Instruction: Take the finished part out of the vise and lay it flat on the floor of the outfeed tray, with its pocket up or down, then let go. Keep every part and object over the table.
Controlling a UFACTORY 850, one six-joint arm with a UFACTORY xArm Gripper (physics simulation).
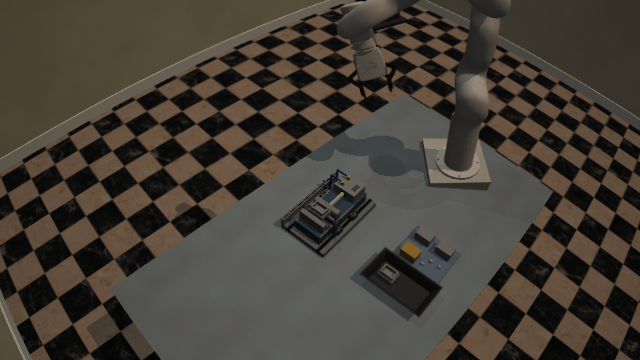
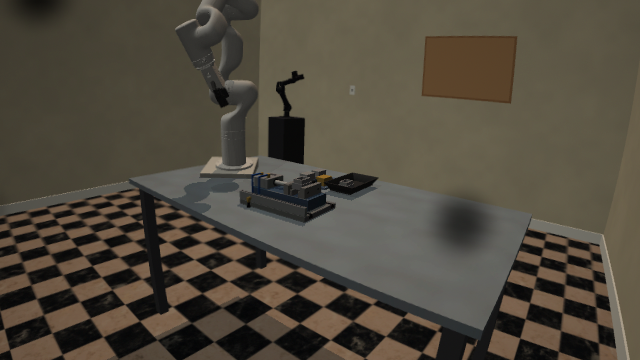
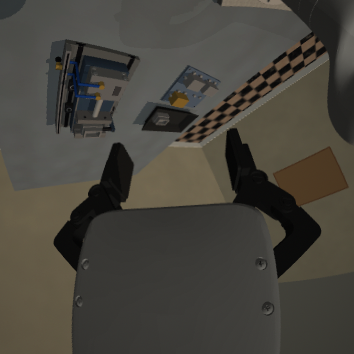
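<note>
The finished part (image 1: 320,208) (image 2: 302,180) (image 3: 92,133), light grey with a rectangular pocket facing up, sits between the jaws of the blue and grey vise (image 1: 313,220) (image 2: 315,200) (image 3: 105,74). The dark outfeed tray (image 1: 410,293) (image 2: 361,184) (image 3: 183,120) stands apart from the vise. Another grey pocketed part (image 1: 389,272) (image 2: 346,183) (image 3: 161,119) lies inside it near one end, pocket up. My gripper (image 1: 377,92) (image 2: 222,103) (image 3: 174,146) is open and empty, high up and well away from the vise and the tray.
A blue plate (image 1: 444,270) (image 3: 175,89) beside the tray holds two grey blocks (image 1: 425,235) (image 1: 445,249) and a yellow block (image 1: 410,252) (image 2: 324,179) (image 3: 178,99). Blue hoses (image 1: 334,178) (image 2: 254,183) (image 3: 86,86) rise at one end of the vise. My arm's base plate (image 1: 431,176) (image 2: 212,172) stands on the table.
</note>
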